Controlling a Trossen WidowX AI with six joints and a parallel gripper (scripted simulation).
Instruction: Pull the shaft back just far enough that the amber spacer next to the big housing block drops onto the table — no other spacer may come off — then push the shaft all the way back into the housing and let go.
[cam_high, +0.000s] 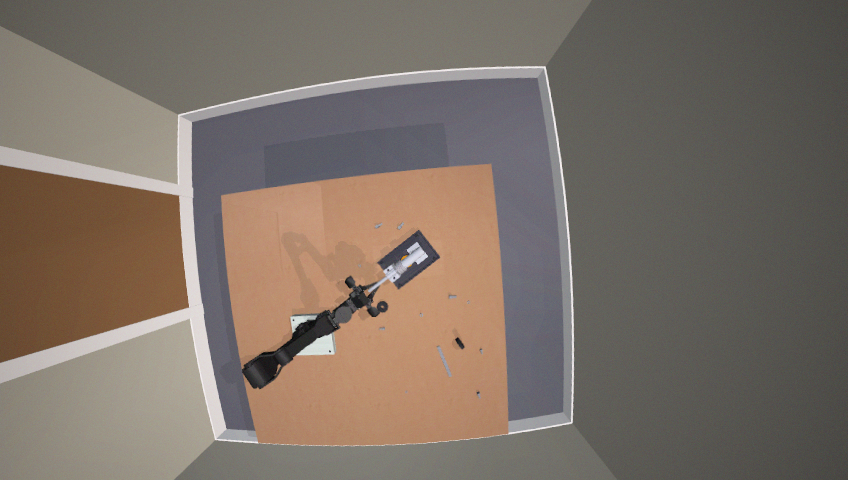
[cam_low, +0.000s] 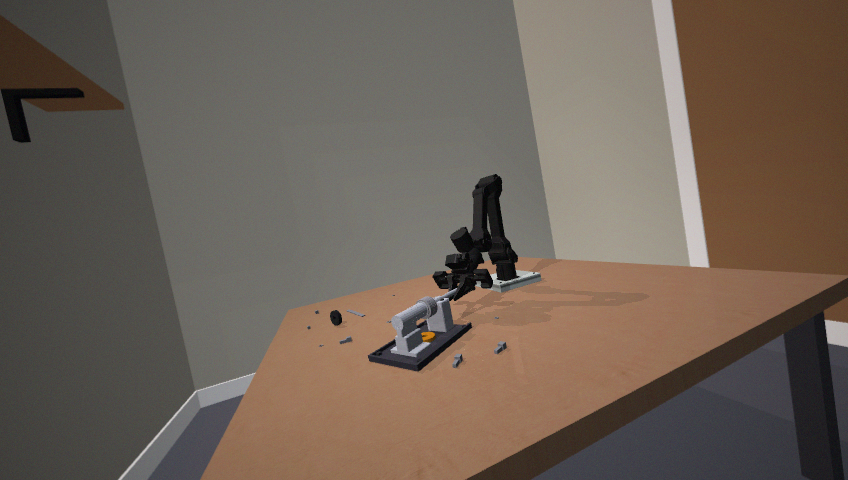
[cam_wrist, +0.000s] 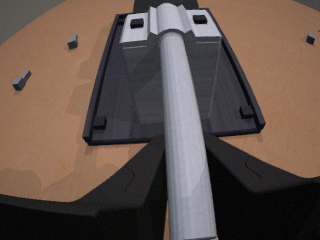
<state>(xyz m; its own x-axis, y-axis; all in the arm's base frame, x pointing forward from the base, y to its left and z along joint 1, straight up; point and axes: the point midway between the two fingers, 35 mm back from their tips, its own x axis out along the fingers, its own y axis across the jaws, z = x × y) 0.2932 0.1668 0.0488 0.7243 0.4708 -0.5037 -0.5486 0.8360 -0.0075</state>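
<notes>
My gripper tip is 50 mm short of the grey steel shaft, 30 mm to the right of it and 20 mm below it. Round my gripper tip: black disc 320 mm ahead, 300 mm to the right, 40 mm below; amber spacer 120 mm ahead, 80 mm to the left, 50 mm below; thin grey strip 390 mm to the right, 250 mm ahead, 60 mm below.
</notes>
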